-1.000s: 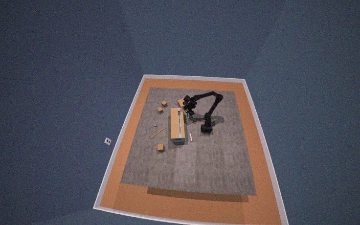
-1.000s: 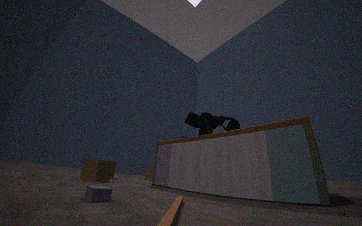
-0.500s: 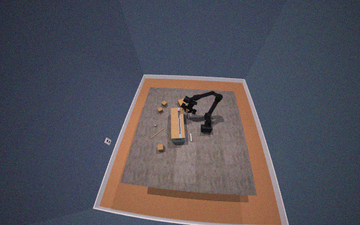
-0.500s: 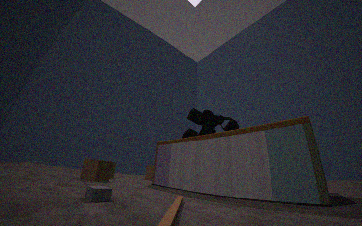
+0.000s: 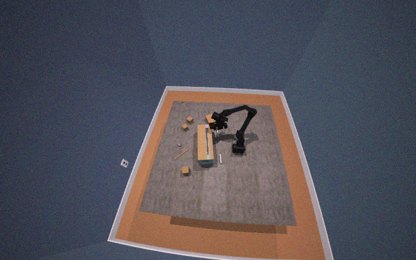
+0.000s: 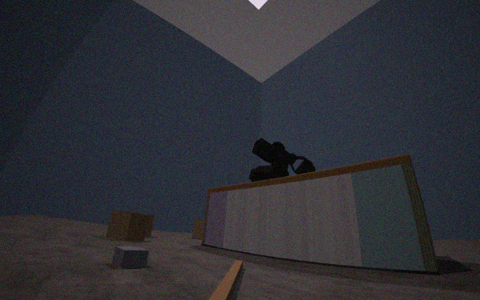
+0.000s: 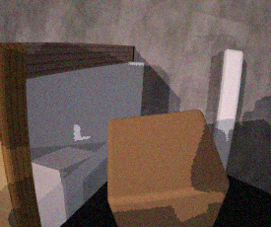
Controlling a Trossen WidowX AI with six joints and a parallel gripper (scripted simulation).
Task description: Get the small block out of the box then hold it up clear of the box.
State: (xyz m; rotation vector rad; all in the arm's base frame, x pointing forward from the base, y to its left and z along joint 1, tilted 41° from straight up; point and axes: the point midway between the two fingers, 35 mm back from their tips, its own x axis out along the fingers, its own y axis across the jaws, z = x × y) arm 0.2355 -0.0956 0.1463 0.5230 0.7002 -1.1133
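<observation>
Right now the orange block is 10 mm to the right of my gripper tip and 10 mm above it. Round my gripper tip: grey cube (380 mm ahead, 140 mm to the left, 90 mm below); then stick (340 mm ahead, 240 mm to the left, 90 mm below); then long box (60 mm ahead, 140 mm to the left, 30 mm below).
</observation>
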